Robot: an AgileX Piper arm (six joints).
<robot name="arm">
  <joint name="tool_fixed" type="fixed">
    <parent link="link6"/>
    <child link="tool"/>
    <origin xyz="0 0 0" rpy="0 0 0"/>
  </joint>
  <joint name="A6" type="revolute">
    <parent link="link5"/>
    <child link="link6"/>
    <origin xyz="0 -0.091 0" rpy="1.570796 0 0"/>
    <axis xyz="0 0 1"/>
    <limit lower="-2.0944" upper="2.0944"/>
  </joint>
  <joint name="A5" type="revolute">
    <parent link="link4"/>
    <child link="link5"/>
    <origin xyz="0 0 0" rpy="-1.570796 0 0"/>
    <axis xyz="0 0 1"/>
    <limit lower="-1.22" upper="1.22"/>
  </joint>
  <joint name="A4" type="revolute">
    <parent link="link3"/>
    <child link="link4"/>
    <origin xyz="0.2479 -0.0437 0" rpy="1.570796 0 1.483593"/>
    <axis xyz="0 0 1"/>
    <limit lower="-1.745" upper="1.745"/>
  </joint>
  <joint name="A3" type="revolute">
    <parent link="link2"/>
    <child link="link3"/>
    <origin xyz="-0.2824 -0.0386 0" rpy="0 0 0"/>
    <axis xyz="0 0 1"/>
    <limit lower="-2.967" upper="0"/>
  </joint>
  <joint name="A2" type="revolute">
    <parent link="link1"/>
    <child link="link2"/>
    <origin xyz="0 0 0" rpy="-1.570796 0 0"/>
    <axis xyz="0 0 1"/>
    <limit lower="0" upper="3.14"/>
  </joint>
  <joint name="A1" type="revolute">
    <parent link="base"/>
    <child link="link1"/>
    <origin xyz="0 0 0.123" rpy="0 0 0"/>
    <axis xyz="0 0 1"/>
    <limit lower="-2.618" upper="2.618"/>
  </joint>
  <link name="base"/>
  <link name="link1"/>
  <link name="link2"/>
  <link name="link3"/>
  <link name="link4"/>
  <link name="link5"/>
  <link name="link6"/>
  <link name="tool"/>
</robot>
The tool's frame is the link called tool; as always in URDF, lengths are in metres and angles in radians.
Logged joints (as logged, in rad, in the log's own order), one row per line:
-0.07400 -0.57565 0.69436 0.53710 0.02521 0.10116
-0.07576 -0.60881 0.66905 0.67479 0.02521 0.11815
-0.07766 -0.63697 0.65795 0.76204 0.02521 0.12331
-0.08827 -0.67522 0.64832 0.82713 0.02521 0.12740
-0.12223 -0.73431 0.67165 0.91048 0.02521 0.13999
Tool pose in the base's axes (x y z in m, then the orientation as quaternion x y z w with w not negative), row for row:
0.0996 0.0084 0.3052 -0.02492 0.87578 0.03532 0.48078
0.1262 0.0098 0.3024 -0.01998 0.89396 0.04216 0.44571
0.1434 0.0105 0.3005 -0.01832 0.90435 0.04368 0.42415
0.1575 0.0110 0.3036 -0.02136 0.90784 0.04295 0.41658
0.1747 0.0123 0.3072 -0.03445 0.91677 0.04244 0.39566
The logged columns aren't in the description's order. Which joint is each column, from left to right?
Columns, left to right: A6, A3, A5, A2, A1, A4.
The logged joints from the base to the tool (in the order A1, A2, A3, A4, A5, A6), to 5 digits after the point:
0.02521 0.53710 -0.57565 0.10116 0.69436 -0.07400
0.02521 0.67479 -0.60881 0.11815 0.66905 -0.07576
0.02521 0.76204 -0.63697 0.12331 0.65795 -0.07766
0.02521 0.82713 -0.67522 0.12740 0.64832 -0.08827
0.02521 0.91048 -0.73431 0.13999 0.67165 -0.12223

